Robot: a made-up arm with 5 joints.
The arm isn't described. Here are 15 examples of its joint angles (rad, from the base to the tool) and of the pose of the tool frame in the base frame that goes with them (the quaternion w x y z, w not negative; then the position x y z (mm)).
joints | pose
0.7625 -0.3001 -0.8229 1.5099 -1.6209 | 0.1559 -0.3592 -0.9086 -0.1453 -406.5 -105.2 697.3
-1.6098 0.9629 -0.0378 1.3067 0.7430 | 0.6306 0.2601 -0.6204 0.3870 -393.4 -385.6 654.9
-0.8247 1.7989 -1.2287 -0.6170 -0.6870 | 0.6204 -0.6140 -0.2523 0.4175 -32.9 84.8 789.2
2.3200 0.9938 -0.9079 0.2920 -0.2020 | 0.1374 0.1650 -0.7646 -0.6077 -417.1 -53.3 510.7
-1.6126 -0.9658 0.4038 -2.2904 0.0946 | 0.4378 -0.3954 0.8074 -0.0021 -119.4 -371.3 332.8
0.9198 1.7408 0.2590 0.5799 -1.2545 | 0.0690 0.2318 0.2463 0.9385 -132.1 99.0 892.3
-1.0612 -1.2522 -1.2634 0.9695 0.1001 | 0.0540 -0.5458 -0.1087 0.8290 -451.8 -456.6 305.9
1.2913 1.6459 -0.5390 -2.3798 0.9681 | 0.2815 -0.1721 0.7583 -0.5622 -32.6 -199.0 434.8
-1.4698 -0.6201 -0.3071 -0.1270 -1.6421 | 0.5595 0.4657 -0.1025 -0.6779 -427.7 -472.1 408.4
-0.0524 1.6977 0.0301 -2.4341 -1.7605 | 0.0113 -0.9820 -0.1485 0.1163 -80.3 -48.0 576.1
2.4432 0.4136 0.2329 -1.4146 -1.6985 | 0.3627 -0.6141 -0.2421 -0.6578 -3.6 179.2 646.2
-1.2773 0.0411 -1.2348 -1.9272 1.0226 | 0.5958 0.1023 0.7893 -0.1074 -66.8 -119.6 302.9
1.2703 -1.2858 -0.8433 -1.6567 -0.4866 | 0.1793 -0.8207 0.2808 -0.4642 202.0 -136.0 937.2
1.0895 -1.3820 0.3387 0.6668 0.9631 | 0.0879 -0.2716 -0.8656 -0.4113 -47.8 199.3 631.7
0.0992 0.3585 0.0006 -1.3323 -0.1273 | 0.0873 -0.0952 0.7076 -0.6947 -270.5 -396.5 761.6
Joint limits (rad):
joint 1: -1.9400..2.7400
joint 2: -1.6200..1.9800
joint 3: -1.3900..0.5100
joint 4: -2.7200..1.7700
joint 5: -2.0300..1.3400
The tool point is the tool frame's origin. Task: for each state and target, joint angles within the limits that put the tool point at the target. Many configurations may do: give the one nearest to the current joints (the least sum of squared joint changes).
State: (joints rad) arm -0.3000 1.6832 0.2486 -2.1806 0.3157
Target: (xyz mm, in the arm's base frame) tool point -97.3 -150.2 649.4
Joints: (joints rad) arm -0.8915 1.7891 0.5100 -2.4193 0.2488
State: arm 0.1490 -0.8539 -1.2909 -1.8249 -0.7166
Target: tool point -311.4 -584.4 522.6
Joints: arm -0.2336 -0.5496 -1.3561 -1.1259 -0.8414
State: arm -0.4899 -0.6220 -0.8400 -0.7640 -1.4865
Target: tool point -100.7 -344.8 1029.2
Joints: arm 0.0706 -0.8973 -0.1729 -0.7159 -1.4147
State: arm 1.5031 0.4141 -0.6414 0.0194 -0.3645
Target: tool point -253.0 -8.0 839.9
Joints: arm 1.5255 0.6796 -0.4332 -0.8194 -0.2308
